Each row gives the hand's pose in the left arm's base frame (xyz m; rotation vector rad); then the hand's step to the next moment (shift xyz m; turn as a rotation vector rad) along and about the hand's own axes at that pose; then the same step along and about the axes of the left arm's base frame.
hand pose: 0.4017 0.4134 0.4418 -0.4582 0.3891 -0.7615
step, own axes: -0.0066 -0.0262 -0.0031 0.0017 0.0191 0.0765
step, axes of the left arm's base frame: -0.0207 -0.0126 0.0123 0.0496 0.0302 0.0534
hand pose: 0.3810 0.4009 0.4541 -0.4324 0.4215 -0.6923
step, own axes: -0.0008 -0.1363 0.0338 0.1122 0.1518 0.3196
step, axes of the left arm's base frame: -0.0536 -0.0854 0.0978 0.3170 0.1041 0.1626
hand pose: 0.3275 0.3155 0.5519 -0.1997 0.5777 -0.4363
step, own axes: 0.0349 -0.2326 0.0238 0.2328 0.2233 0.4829
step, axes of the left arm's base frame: -0.0398 -0.2214 0.0729 0.5244 0.1233 0.2170
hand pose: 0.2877 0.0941 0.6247 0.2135 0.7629 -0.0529
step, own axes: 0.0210 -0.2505 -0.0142 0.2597 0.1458 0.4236
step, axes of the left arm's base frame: -0.0257 -0.2411 -0.0677 0.4939 0.0608 0.1433
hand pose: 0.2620 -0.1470 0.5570 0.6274 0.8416 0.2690
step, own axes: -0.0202 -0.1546 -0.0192 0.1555 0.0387 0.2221
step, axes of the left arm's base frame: -0.0308 -0.1234 -0.0922 0.2707 0.0110 0.0402
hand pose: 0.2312 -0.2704 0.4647 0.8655 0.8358 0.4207
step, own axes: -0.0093 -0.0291 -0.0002 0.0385 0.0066 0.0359
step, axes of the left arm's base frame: -0.0059 -0.0231 -0.0191 0.0520 0.0104 0.0005
